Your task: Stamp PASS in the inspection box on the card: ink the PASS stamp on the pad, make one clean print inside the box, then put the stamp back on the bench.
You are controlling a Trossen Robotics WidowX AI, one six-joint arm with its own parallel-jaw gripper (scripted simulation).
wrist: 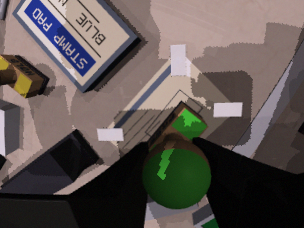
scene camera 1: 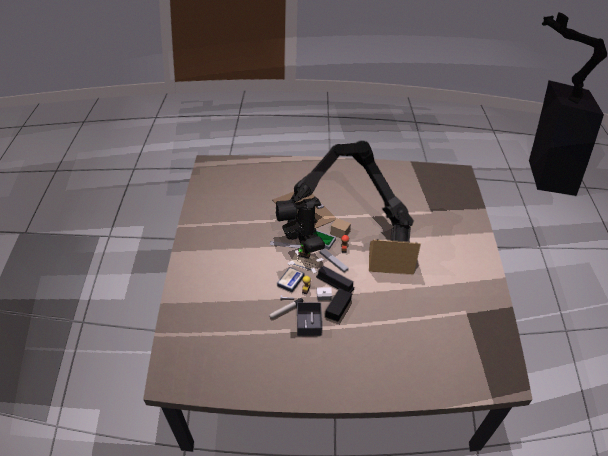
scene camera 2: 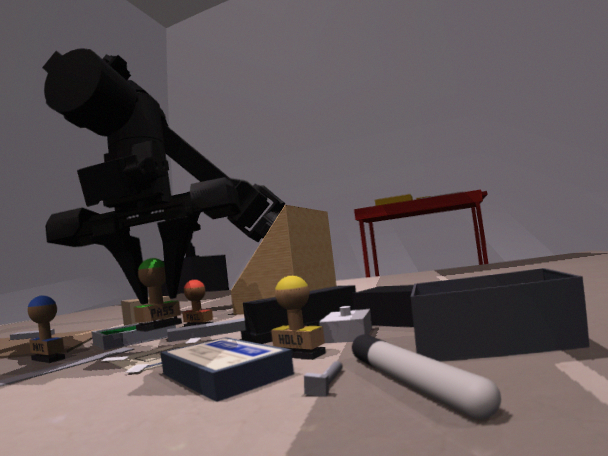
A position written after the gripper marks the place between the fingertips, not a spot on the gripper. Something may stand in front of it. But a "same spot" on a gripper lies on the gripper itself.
The gripper shows in the wrist view, in scene camera 1 and in scene camera 2 (159,301). A dark box shows in scene camera 1 (309,315) and in scene camera 2 (540,310); in the wrist view it is out of frame. One and the same spot on the gripper: (wrist: 238,184) is (scene camera 1: 300,238).
